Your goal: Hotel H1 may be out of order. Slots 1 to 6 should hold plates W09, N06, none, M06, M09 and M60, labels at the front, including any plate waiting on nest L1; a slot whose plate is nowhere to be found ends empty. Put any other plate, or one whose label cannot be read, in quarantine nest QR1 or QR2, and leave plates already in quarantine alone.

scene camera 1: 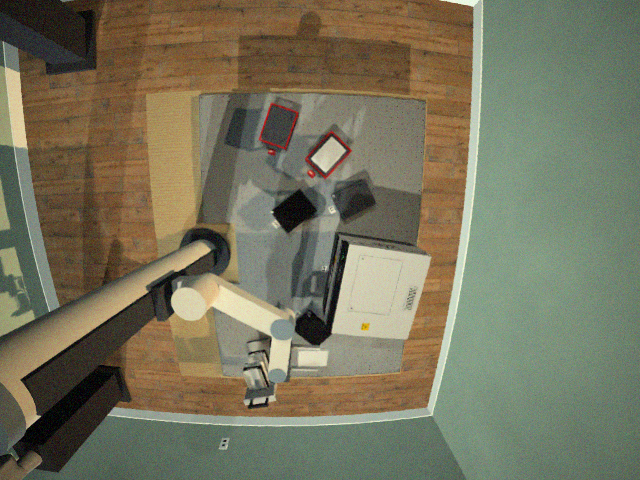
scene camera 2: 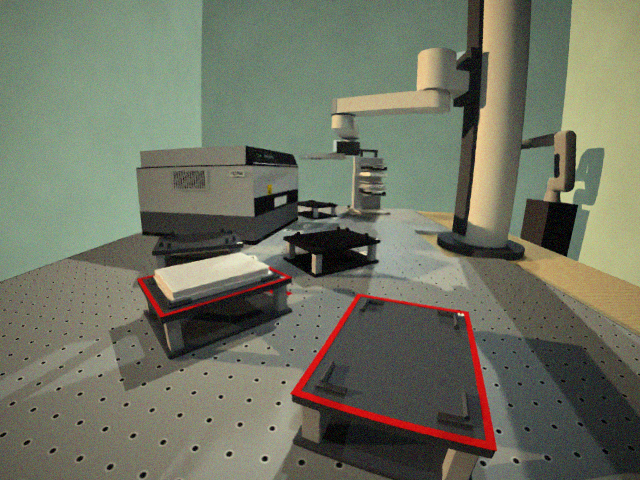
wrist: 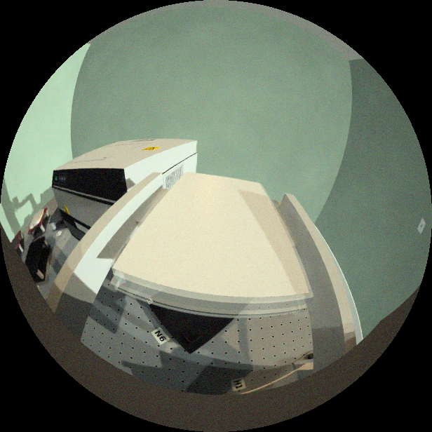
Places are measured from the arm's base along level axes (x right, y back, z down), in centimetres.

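Pixels of known places: gripper, fingertip midpoint: (scene camera 1: 319,358) (scene camera 2: 309,156); arm's base, link origin: (scene camera 1: 205,253) (scene camera 2: 478,247).
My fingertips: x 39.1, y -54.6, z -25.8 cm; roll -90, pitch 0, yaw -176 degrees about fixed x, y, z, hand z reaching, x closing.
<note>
For each thing: its top centre in the pictures, then the offset to it from my fingertips.
- pale plate, top centre: (scene camera 2: 315,154) (scene camera 1: 313,359) dz -0.6, dx -0.2, dy +2.5 cm
- white plate, top centre: (scene camera 2: 212,268) (scene camera 1: 328,154) dz +18.1, dx -84.1, dy -4.0 cm
- red-edged nest, top centre: (scene camera 2: 403,341) (scene camera 1: 278,125) dz +19.1, dx -95.7, dy +17.1 cm
- large white machine, top centre: (scene camera 2: 225,151) (scene camera 1: 381,296) dz +0.1, dx -28.6, dy -24.2 cm
- dark grey nest, top centre: (scene camera 2: 198,234) (scene camera 1: 354,199) dz +18.5, dx -65.3, dy -15.7 cm
My gripper (scene camera 1: 309,357) (scene camera 2: 321,156) (wrist: 222,191) is shut on a pale plate (scene camera 1: 313,358) (wrist: 215,240). It holds the plate level and high above the table, to the right of hotel H1 in scene camera 1. The plate's label does not show. Hotel H1 (scene camera 1: 259,393) (scene camera 2: 357,183) stands at the table edge with several plates in its slots; their labels cannot be read. One red-edged quarantine nest (scene camera 1: 307,159) (scene camera 2: 149,296) bears a white plate (scene camera 1: 328,153) (scene camera 2: 211,276). The other red-edged nest (scene camera 1: 279,126) (scene camera 2: 395,361) is empty. Which is QR1 cannot be told.
A black nest (scene camera 1: 311,327) (scene camera 2: 316,206) (wrist: 190,330) stands by the large white machine (scene camera 1: 379,289) (scene camera 2: 196,191) (wrist: 90,186); a tag (wrist: 160,336) beside it reads N6. Another black nest (scene camera 1: 294,210) (scene camera 2: 330,240) and a dark grey nest (scene camera 1: 354,198) (scene camera 2: 199,242) stand near the machine's other end.
</note>
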